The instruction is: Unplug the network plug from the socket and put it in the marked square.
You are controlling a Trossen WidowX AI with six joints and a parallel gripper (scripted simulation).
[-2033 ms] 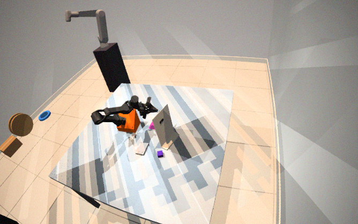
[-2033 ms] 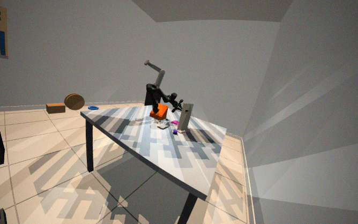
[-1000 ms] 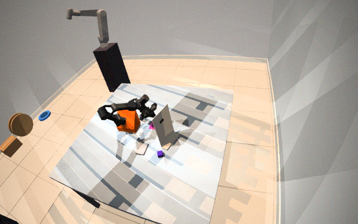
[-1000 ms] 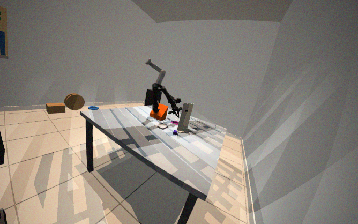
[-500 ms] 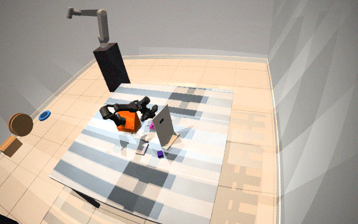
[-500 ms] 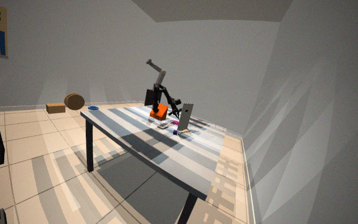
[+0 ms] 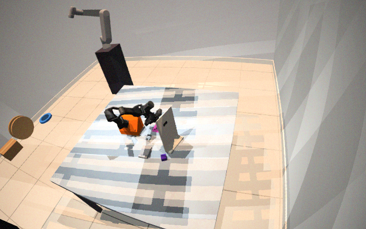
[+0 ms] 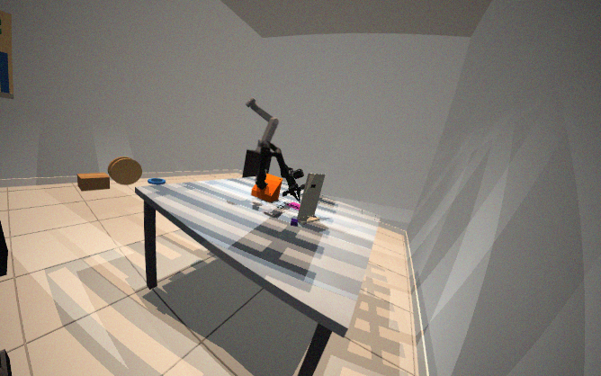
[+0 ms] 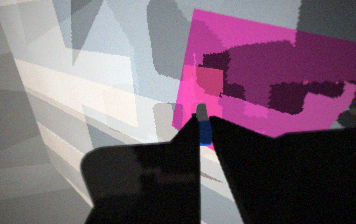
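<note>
The magenta marked square lies 1 cm behind my gripper tip and 5 cm below it. The rest, counted from my gripper tip: flat tile: 2 cm behind, 27 cm to the right, 4 cm below; network plug: right at my gripper tip; upright grey panel: 15 cm ahead, 14 cm to the right, 9 cm above.
</note>
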